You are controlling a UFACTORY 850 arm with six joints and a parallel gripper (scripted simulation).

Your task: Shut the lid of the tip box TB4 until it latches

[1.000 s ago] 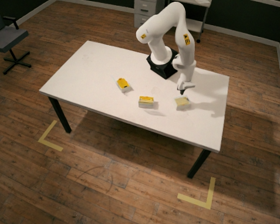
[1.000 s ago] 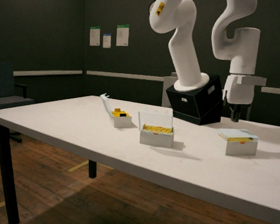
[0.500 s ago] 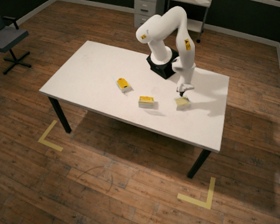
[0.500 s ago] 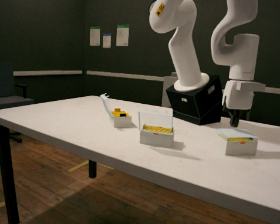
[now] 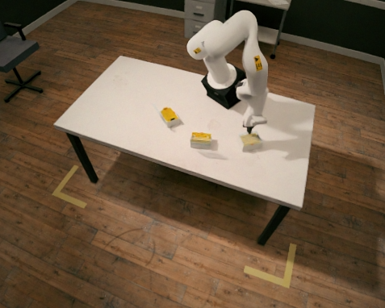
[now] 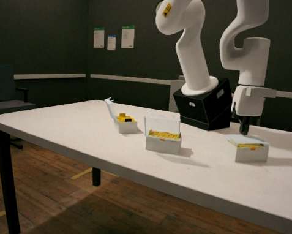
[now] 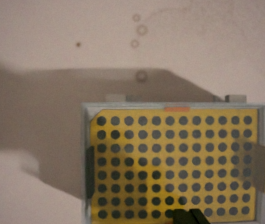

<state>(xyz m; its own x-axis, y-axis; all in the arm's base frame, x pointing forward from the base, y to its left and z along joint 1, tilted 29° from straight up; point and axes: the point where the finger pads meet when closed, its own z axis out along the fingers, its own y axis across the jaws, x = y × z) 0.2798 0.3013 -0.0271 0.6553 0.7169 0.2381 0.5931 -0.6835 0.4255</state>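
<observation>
My gripper is now 20 mm short of the clear lid, 20 mm to the right of it and 40 mm above it.
</observation>
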